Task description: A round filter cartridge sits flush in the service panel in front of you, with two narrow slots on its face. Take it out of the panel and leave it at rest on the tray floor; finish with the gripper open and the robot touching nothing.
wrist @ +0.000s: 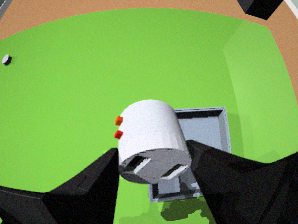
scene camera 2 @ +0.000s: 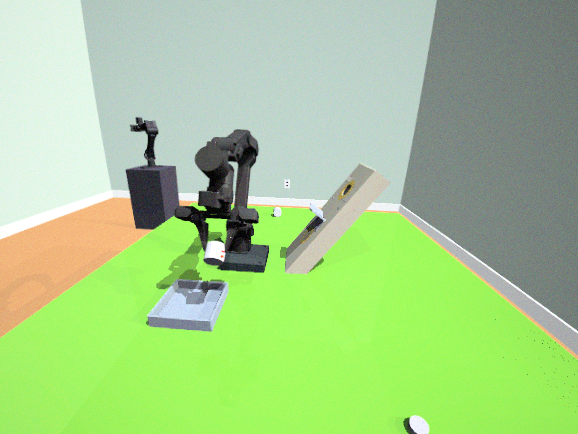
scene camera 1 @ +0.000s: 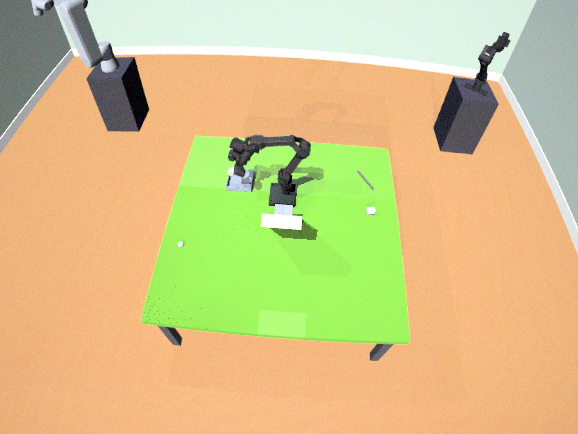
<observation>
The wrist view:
my gripper
round filter cartridge
grey tray
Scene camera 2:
my gripper
</observation>
